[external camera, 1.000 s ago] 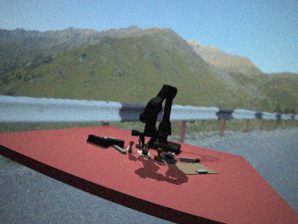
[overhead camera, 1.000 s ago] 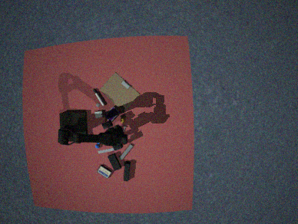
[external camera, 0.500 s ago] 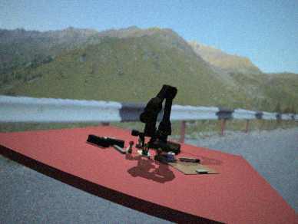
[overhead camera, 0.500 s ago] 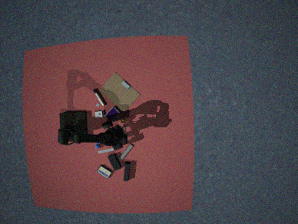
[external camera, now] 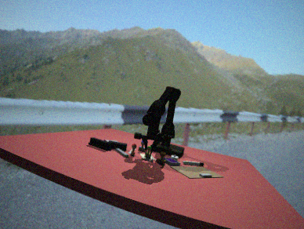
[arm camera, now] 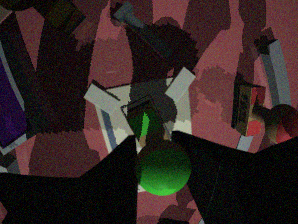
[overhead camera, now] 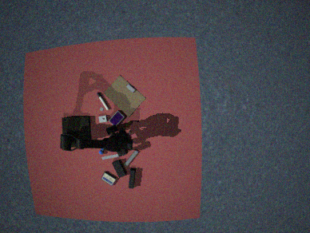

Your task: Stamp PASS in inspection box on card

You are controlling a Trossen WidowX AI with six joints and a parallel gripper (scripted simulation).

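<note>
Right now my gripper tip is 20 mm past the white inspection card and 20 mm above it. The rest, counted from my gripper tip: green-knobbed PASS stamp right at my gripper tip; then yellow-knobbed stamp 80 mm to the left, 70 mm ahead; then red-knobbed stamp 80 mm to the right, 30 mm ahead.
</note>
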